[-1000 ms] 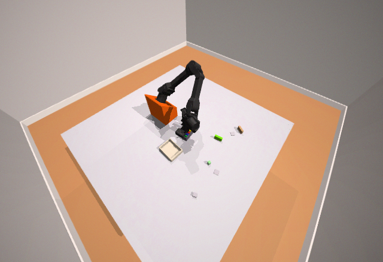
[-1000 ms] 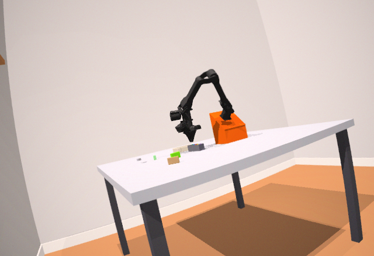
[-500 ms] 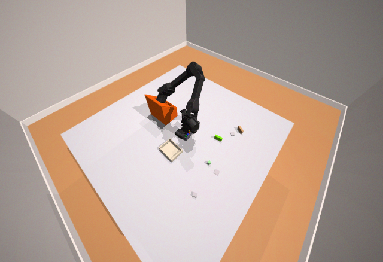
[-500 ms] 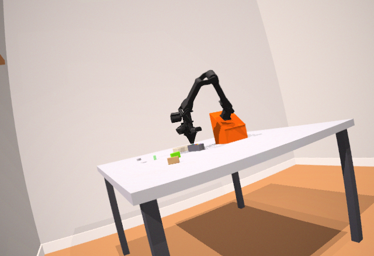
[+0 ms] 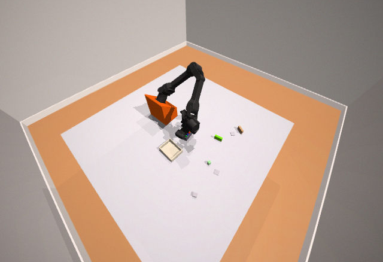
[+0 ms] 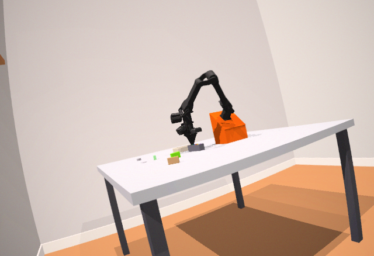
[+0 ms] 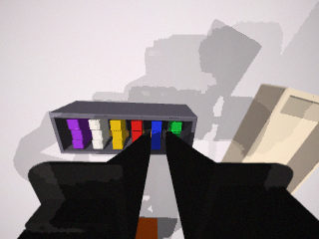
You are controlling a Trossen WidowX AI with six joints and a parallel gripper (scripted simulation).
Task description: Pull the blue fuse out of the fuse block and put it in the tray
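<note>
My gripper tip is now 2 cm above the blue fuse. Round my gripper tip: yellow fuse 4 cm to the left, 2 cm below, 1 cm behind; then red fuse 2 cm to the left, 2 cm below; then green fuse 2 cm to the right, 2 cm below.
</note>
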